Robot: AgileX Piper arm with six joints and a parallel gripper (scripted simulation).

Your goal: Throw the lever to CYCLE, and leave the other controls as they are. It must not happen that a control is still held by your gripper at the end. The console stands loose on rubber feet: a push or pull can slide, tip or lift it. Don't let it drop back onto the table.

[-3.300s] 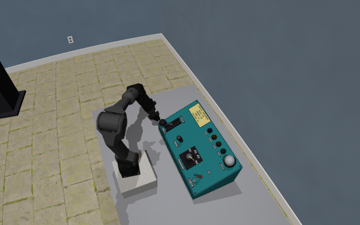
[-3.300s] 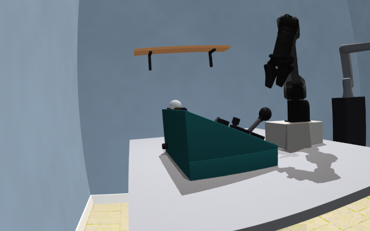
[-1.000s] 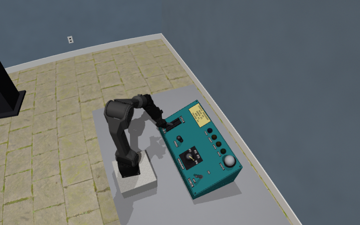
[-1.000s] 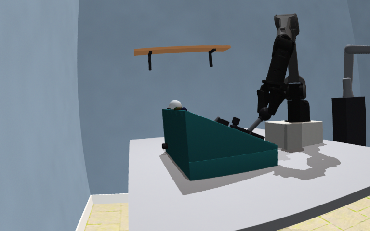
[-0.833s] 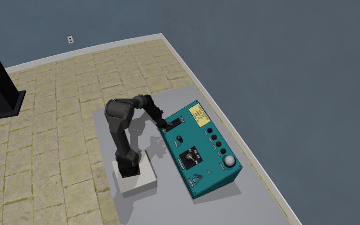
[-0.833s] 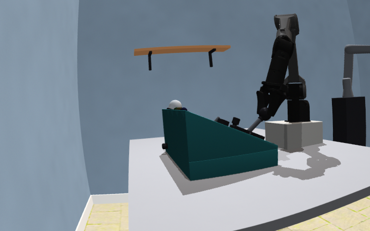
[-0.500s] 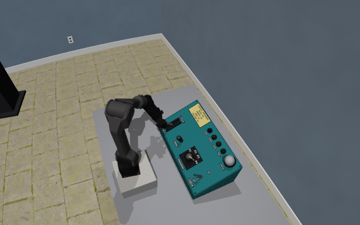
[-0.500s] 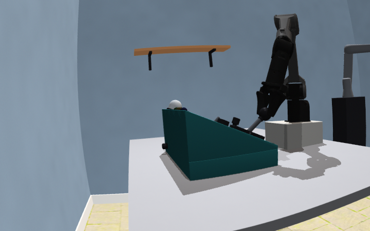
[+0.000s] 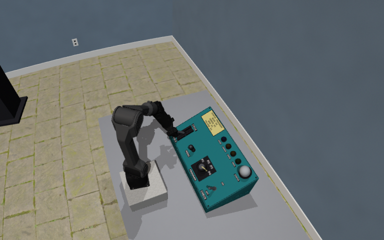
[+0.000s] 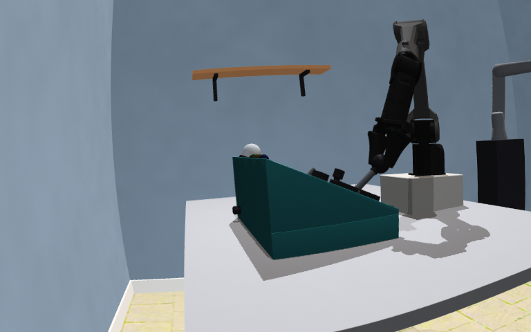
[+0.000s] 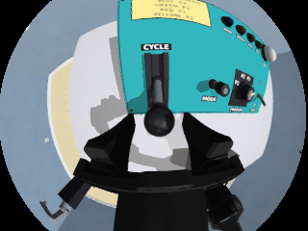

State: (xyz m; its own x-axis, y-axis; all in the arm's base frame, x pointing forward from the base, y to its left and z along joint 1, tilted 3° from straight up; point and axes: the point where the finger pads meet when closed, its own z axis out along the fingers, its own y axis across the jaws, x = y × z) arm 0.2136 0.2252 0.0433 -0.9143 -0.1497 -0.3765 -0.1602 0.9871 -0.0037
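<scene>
Right now my hand is 110 mm to the left of the mode knob, 70 mm short of it and 30 mm above it. The rest, counted from my hand: rotary selector: 240 mm to the right, 100 mm ahead, 40 mm below; toggle switch: 350 mm to the right, 110 mm ahead, 40 mm below; teal sloped console: 160 mm to the right, 120 mm ahead, 60 mm below.
</scene>
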